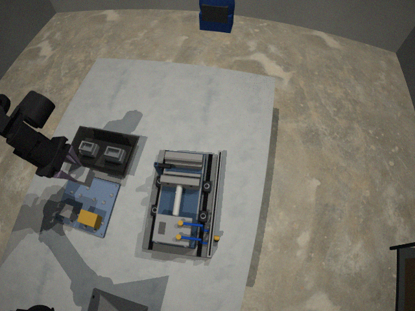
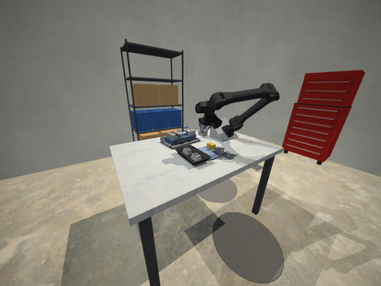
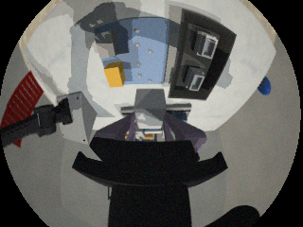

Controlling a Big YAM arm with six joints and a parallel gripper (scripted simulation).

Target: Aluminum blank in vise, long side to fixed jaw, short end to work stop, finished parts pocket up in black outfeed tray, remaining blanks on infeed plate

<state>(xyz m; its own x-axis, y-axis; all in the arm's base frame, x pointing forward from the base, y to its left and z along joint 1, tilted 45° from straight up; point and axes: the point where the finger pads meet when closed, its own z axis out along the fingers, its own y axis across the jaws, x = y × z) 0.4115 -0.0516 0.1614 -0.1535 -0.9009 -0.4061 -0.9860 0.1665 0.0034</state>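
Right now my hand is 2 cm above the gray aluminum blank and 1 cm to the left of it. From my hand the other things lie so: blue vise 26 cm to the right, 12 cm below; pale rod 26 cm to the right, 8 cm below, 2 cm behind; brass blank 14 cm below, 9 cm behind.
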